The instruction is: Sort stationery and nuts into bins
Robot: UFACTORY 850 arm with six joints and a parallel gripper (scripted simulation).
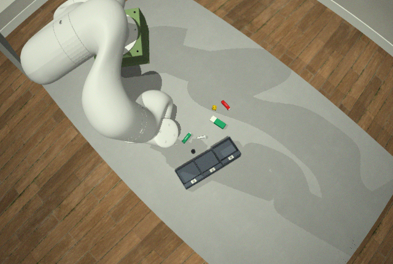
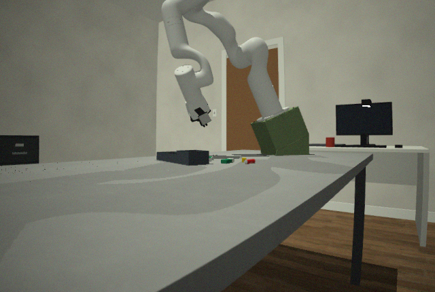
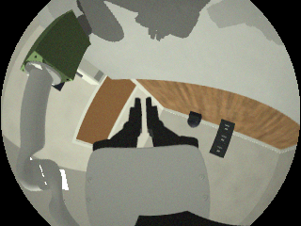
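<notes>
My hand is 320 mm short of the dark bin row, 150 mm above it and 80 mm to the right of it. The rest, counted from my hand: white bolt: 240 mm ahead, 160 mm to the left, 160 mm below; then green cylinder: 190 mm ahead, 160 mm below, 130 mm to the left; then black nut: 240 mm ahead, 160 mm below, 90 mm to the left.
</notes>
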